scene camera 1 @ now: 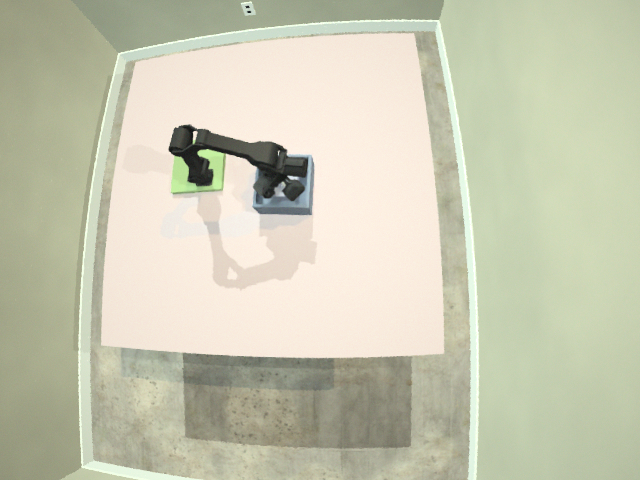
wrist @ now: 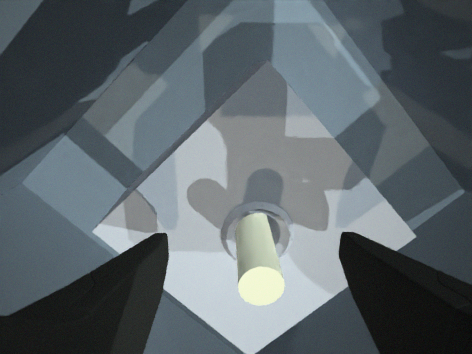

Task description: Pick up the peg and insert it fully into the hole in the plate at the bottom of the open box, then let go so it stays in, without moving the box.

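The pale yellow peg stands roughly upright in the ringed hole of the whitish plate, its top end towards the camera; how deep it sits cannot be told. My gripper is open, with one finger on each side of the peg and a gap to both. The blue open box stands on the table, and in the wrist view its blue floor shows around the plate. In the scene view the gripper is over the box, and the arm hides the peg there.
The arm reaches over from its green base plate, left of the box. The box's walls stand around the gripper. The pale pink table top extends on all sides.
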